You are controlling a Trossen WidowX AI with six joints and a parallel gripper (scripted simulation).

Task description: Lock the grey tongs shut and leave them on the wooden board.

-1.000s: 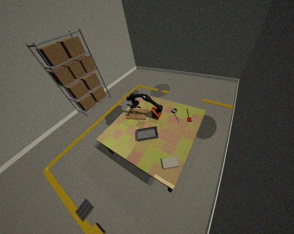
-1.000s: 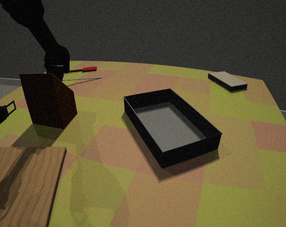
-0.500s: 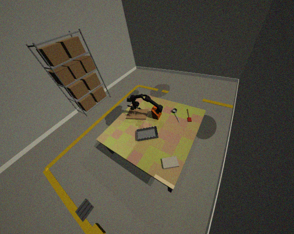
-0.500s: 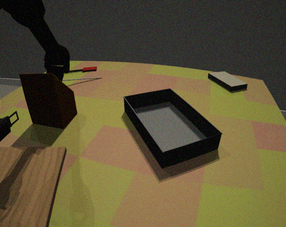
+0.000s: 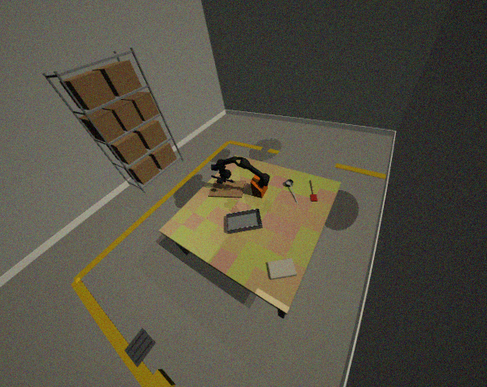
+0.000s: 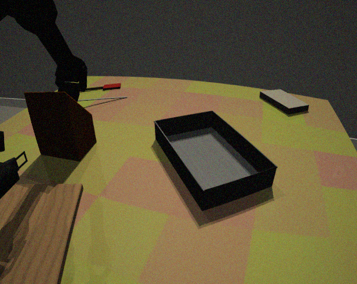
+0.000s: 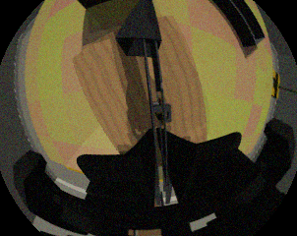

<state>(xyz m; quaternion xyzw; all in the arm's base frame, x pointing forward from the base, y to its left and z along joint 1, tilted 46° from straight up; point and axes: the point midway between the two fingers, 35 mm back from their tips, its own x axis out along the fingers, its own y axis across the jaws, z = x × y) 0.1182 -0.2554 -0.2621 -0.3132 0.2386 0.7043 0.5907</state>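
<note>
Right now the board is 10 mm to the left of my gripper tip and 90 mm below it. Round my gripper tip: grey slab (490 mm ahead, 880 mm to the left, 90 mm below); then roasting tin (280 mm ahead, 410 mm to the left, 70 mm below).
</note>
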